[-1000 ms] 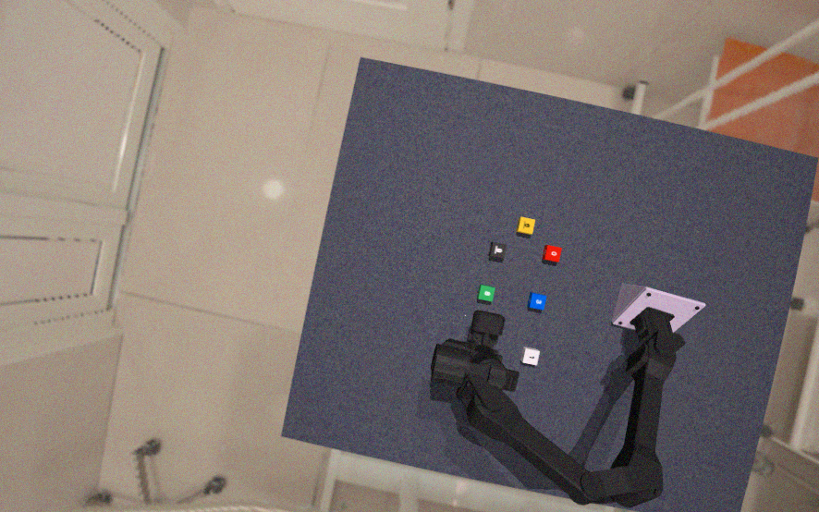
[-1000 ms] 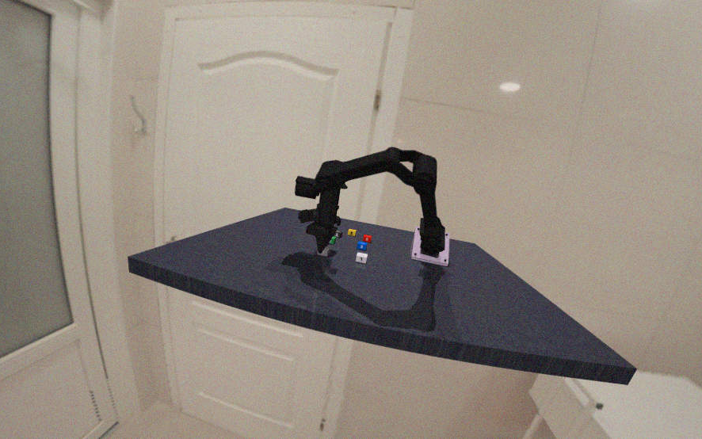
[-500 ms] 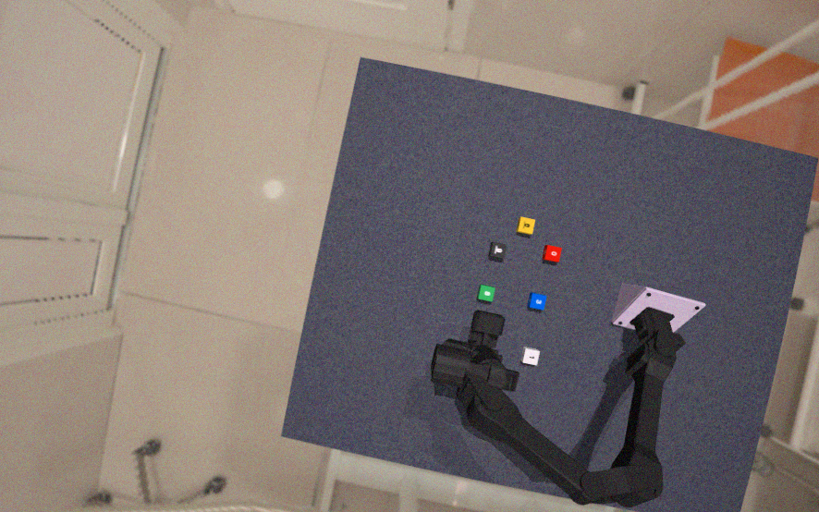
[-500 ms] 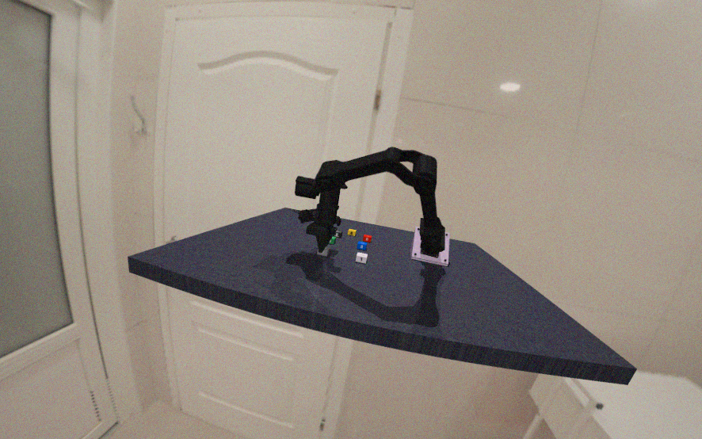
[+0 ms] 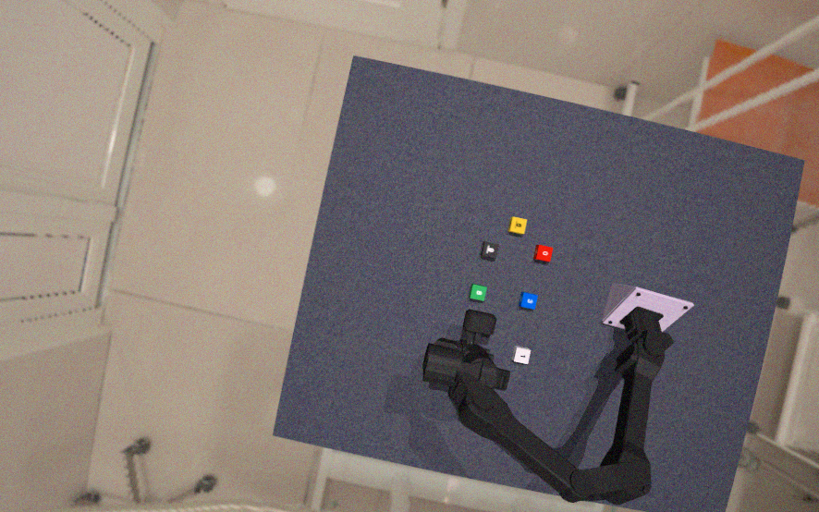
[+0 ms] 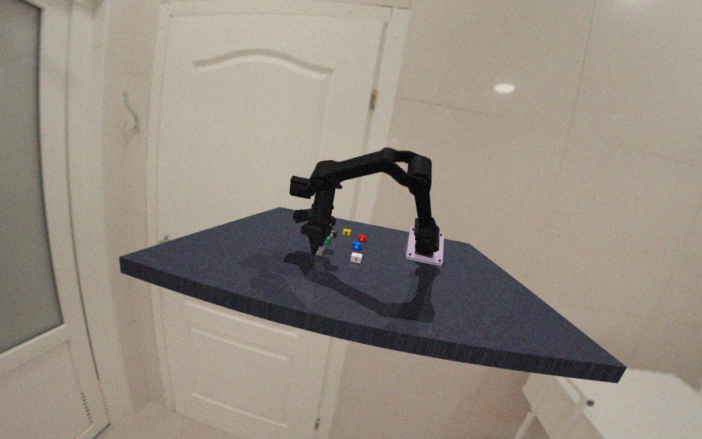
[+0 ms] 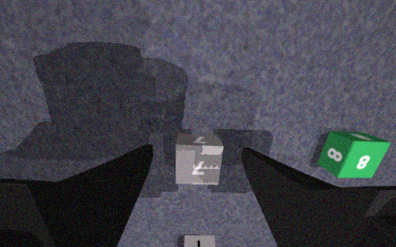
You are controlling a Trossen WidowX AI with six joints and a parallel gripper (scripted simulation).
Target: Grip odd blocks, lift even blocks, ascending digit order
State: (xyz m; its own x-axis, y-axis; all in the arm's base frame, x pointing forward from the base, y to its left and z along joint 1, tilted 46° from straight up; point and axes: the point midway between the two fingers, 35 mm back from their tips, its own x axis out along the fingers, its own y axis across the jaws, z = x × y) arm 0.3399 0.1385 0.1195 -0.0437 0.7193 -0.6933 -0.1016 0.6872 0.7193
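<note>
The grey block is 10 mm behind my gripper tip. From my gripper tip the other things lie so: blue block: 140 mm to the right, 100 mm behind; green block: 130 mm to the right, 10 mm ahead; white block: 120 mm behind, 20 mm to the right.
</note>
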